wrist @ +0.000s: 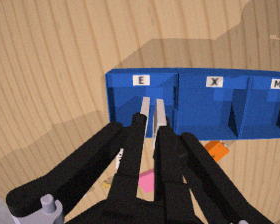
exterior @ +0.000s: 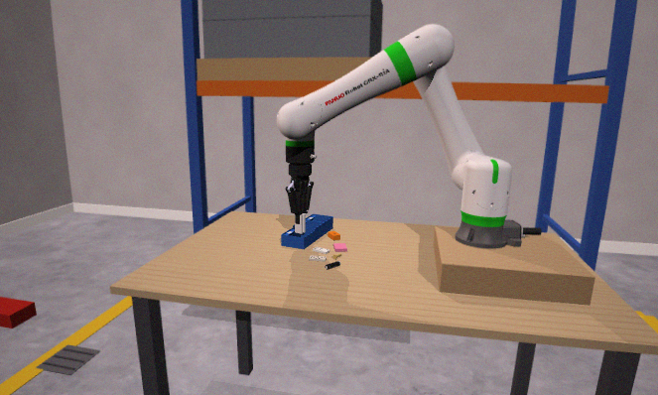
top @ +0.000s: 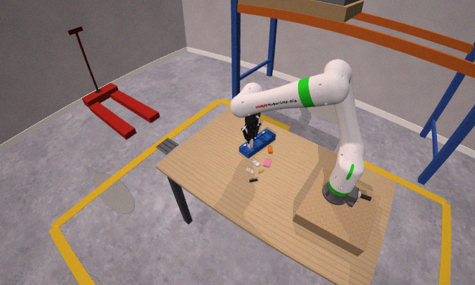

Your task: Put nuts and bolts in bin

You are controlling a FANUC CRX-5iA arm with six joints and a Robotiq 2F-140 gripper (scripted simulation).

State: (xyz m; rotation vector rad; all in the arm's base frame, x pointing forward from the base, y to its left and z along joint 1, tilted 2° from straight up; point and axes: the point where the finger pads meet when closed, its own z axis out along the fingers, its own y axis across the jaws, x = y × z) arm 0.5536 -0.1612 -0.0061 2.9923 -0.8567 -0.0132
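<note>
Now: the brass piece 13 cm to the left of my hand, 12 cm behind it and 6 cm below it. Also, from my hand: orange block (11 cm behind, 6 cm to the right, 6 cm below); blue bin row (7 cm to the right, 5 cm below, 3 cm behind); pink block (14 cm behind, 7 cm below, 5 cm to the left).
</note>
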